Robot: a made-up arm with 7 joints. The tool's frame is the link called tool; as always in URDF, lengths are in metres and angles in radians. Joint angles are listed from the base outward.
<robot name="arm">
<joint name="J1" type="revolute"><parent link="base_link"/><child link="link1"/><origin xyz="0 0 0.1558" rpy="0 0 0"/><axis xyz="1 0 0"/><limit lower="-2.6" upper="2.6"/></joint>
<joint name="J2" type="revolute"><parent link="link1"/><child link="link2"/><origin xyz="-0.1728 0.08 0.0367" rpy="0 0 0"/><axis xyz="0 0 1"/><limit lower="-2.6" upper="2.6"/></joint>
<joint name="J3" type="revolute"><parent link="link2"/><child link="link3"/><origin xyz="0.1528 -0.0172 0.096" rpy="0 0 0"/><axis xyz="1 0 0"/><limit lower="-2.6" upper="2.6"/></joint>
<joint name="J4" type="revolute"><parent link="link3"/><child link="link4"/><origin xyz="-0.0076 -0.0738 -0.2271" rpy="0 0 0"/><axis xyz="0 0 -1"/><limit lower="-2.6" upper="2.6"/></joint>
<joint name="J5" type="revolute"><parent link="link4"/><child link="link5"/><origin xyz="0.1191 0.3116 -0.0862" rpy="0 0 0"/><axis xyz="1 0 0"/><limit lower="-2.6" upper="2.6"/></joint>
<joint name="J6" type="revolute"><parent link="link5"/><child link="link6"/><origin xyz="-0.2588 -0.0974 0.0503" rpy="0 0 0"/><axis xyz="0 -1 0"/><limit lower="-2.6" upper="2.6"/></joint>
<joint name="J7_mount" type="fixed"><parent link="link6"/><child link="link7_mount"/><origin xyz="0.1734 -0.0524 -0.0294" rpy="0 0 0"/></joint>
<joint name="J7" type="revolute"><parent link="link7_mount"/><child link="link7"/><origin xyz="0.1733 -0.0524 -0.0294" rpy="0 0 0"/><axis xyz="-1 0 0"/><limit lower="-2.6" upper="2.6"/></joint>
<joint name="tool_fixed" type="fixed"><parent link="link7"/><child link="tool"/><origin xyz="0.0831 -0.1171 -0.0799" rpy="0 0 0"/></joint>
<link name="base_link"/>
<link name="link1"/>
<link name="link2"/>
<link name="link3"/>
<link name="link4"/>
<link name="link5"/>
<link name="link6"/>
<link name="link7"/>
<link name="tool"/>
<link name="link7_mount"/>
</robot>
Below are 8 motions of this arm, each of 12 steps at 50 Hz.
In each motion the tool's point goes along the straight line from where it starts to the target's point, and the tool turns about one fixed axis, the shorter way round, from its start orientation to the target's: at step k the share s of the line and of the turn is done. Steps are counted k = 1, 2, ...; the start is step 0. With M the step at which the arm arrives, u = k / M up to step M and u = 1 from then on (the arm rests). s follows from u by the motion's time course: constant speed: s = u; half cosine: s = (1 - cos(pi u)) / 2; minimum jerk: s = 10 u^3 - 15 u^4 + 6 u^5.
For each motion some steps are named. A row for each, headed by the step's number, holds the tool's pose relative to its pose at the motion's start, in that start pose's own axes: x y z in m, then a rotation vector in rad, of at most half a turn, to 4 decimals.
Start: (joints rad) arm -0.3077 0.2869 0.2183 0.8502 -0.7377 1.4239 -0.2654
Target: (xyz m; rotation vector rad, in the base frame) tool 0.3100 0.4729 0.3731 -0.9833 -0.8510 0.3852
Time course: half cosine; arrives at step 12
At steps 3, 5, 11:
3: 0.0040 0.0160 0.0023 -0.0121 0.0137 0.0325
5: 0.0102 0.0405 0.0057 -0.0306 0.0346 0.0823
11: 0.0270 0.1075 0.0152 -0.0811 0.0917 0.2183

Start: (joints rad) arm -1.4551 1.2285 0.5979 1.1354 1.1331 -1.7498 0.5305
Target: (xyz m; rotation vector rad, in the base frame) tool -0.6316 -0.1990 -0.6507 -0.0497 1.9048 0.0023
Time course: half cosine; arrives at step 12
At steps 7, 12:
7: -0.0183 -0.0003 0.0491 -0.0038 -0.0435 -0.0625
12: -0.0291 -0.0005 0.0780 -0.0061 -0.0691 -0.0992

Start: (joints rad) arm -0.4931 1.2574 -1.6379 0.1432 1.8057 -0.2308 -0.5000
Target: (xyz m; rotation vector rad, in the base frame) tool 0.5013 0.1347 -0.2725 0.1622 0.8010 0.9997
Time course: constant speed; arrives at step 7
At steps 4, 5, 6, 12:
4: -0.0151 0.0002 -0.0019 0.0462 -0.0102 -0.0115
5: -0.0189 0.0002 -0.0024 0.0577 -0.0127 -0.0144
6: -0.0227 0.0003 -0.0029 0.0692 -0.0152 -0.0173
12: -0.0265 0.0003 -0.0033 0.0808 -0.0178 -0.0202

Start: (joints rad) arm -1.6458 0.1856 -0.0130 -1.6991 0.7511 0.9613 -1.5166
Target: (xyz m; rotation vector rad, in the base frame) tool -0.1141 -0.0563 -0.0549 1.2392 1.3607 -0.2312
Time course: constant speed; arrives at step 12
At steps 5, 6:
5: -0.0103 0.0102 -0.0092 0.0851 0.0058 -0.0334
6: -0.0123 0.0123 -0.0110 0.1021 0.0069 -0.0401

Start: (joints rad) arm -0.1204 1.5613 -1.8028 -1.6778 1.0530 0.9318 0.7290
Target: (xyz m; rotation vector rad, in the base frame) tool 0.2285 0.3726 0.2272 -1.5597 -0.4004 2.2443
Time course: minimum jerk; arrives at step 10
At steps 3, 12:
3: 0.0026 0.0082 0.0063 -0.0302 -0.0110 0.0161
12: 0.0160 0.0502 0.0389 -0.1852 -0.0674 0.0988

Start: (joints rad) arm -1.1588 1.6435 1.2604 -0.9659 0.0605 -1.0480 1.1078
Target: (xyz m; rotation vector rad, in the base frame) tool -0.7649 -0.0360 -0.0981 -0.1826 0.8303 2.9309
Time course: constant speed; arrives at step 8
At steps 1, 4, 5, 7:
1: -0.0039 0.0041 -0.0068 -0.0124 0.0157 0.0133
4: -0.0158 0.0164 -0.0270 -0.0494 0.0626 0.0531
5: -0.0197 0.0205 -0.0338 -0.0618 0.0783 0.0664
7: -0.0276 0.0287 -0.0473 -0.0865 0.1096 0.0930

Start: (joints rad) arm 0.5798 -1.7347 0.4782 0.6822 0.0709 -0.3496 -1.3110
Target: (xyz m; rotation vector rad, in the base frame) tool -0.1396 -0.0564 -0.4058 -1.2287 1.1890 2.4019
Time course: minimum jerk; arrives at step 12
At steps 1, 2, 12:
1: 0.0003 0.0002 0.0004 0.0000 -0.0010 0.0004
2: 0.0018 0.0016 0.0027 0.0002 -0.0068 0.0030
12: 0.0507 0.0459 0.0761 0.0048 -0.1916 0.0849

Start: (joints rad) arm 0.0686 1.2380 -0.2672 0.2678 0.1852 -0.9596 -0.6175
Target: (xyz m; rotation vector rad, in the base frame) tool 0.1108 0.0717 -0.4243 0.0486 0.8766 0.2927
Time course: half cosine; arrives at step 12
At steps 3, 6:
3: -0.0078 -0.0204 0.0111 0.0090 -0.0175 -0.0463
6: -0.0265 -0.0697 0.0378 0.0309 -0.0596 -0.1582

